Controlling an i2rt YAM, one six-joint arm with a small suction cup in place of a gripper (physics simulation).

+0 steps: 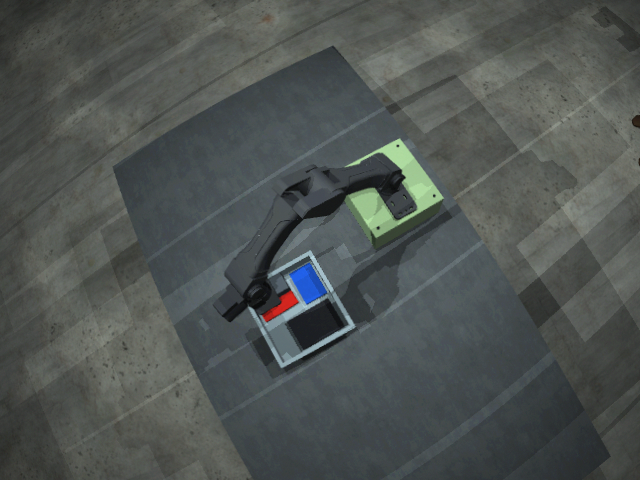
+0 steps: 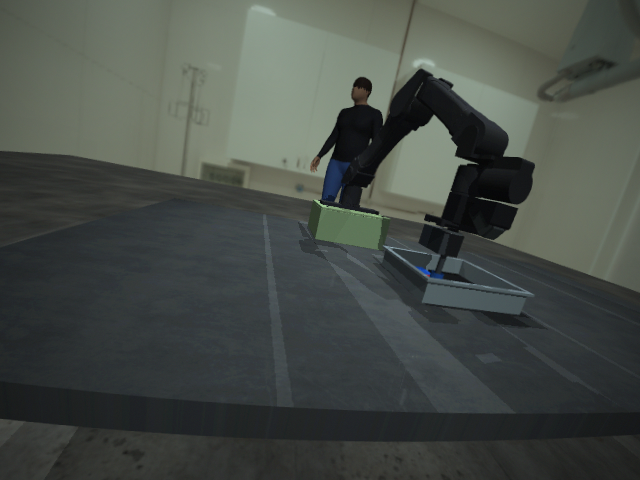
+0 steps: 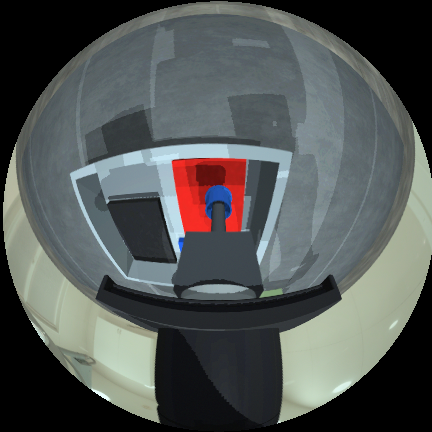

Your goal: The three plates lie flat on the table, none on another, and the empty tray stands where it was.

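Note:
A pale grey tray holds all three plates. The red plate lies flat in the tray's left part, partly under the arm. The blue plate lies beside it and the black plate fills the front part. My suction cup stands down inside the tray with its blue tip on the middle of the red plate. The plate still rests on the tray floor.
The arm's base sits on a green block behind the tray. The dark table top spreads wide around the tray. A person stands beyond the table's far edge.

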